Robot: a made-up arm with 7 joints.
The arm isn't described. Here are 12 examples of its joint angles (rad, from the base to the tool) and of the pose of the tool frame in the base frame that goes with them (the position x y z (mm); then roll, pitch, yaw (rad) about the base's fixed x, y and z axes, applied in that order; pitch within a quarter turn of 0, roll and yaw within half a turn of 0).
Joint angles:
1: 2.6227 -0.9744 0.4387 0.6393 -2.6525 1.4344 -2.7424
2: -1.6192 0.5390 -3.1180 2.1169 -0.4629 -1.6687 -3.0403
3: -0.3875 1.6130 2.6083 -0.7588 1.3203 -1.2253 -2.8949
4: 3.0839 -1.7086 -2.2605 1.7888 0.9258 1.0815 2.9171
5: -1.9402 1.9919 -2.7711 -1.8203 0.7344 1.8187 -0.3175
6: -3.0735 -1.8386 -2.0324 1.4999 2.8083 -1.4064 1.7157
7: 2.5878 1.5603 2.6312 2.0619 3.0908 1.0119 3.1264
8: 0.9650 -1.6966 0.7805 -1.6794 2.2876 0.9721 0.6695
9: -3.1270 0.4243 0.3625 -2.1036 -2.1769 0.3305 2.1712
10: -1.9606 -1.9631 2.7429 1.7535 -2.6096 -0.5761 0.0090
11: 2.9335 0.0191 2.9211 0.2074 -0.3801 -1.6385 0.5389
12: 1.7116 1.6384 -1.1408 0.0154 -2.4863 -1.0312 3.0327
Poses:
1: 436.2 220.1 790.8 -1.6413 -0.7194 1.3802
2: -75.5 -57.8 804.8 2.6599 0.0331 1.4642
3: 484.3 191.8 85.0 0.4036 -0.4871 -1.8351
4: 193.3 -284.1 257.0 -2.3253 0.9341 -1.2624
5: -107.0 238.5 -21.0 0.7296 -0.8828 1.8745
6: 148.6 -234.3 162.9 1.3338 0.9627 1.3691
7: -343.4 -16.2 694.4 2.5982 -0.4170 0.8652
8: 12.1 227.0 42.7 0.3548 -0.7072 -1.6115
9: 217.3 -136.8 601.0 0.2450 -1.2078 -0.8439
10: 110.3 -9.3 -26.3 0.8689 0.6997 -0.1461
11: -69.9 -95.6 974.0 -1.7611 -0.9572 -0.6049
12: -39.6 -656.5 197.7 -0.5671 0.3432 1.0805
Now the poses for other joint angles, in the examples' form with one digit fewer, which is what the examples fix.
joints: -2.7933 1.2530 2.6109 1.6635 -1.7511 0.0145 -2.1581
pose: -99 254 803 -3.031 -0.667 -2.694
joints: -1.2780 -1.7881 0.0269 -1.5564 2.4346 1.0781 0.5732
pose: 51 -187 6 -0.831 -1.037 1.545
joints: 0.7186 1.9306 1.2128 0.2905 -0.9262 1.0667 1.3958
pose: 310 -453 12 0.090 -0.354 -2.595
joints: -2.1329 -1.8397 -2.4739 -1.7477 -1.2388 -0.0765 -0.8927
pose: 384 -165 617 -2.717 0.410 1.368
